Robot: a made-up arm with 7 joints.
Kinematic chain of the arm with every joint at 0, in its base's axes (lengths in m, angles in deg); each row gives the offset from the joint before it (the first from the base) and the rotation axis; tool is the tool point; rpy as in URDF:
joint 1: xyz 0 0 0 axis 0.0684 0.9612 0.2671
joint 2: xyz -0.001 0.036 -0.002 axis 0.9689 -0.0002 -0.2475
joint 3: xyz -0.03 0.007 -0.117 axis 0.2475 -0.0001 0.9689
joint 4: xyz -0.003 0 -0.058 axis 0.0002 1 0
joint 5: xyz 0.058 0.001 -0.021 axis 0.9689 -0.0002 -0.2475
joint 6: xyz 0.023 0 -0.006 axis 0.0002 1 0
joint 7: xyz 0.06 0 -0.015 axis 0.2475 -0.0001 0.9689
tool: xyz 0 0 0 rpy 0 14.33 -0.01
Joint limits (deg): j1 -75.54..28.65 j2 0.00..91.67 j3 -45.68..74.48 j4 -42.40..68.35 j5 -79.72..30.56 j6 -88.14..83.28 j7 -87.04..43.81
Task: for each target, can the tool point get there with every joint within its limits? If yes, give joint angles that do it. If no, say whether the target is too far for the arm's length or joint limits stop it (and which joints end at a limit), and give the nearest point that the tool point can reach.
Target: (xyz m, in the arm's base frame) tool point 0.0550 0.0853 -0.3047
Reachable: yes | joints -7.83 12.89 1.15 50.73 -64.05 24.85 -51.41
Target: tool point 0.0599 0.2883 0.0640
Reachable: yes | joints -4.02 82.54 63.78 59.44 -5.79 -71.50 25.75
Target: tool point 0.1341 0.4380 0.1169
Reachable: no: too far | nearest point 0.1020 0.3342 0.0862 | short by 0.113 m
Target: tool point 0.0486 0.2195 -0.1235
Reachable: yes | joints 19.45 58.91 -8.08 23.55 -41.28 -69.52 -74.64
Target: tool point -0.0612 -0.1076 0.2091
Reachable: no: joint limits stop it (at a limit: joint 1, joint 2, joint 4) | nearest point 0.0112 0.0911 0.1245 | short by 0.228 m
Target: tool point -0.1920 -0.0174 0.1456
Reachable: no: joint limits stop it (at a limit: joint 1, joint 2, joint 3, joint 4) | nearest point -0.0542 0.1187 0.0962 | short by 0.200 m
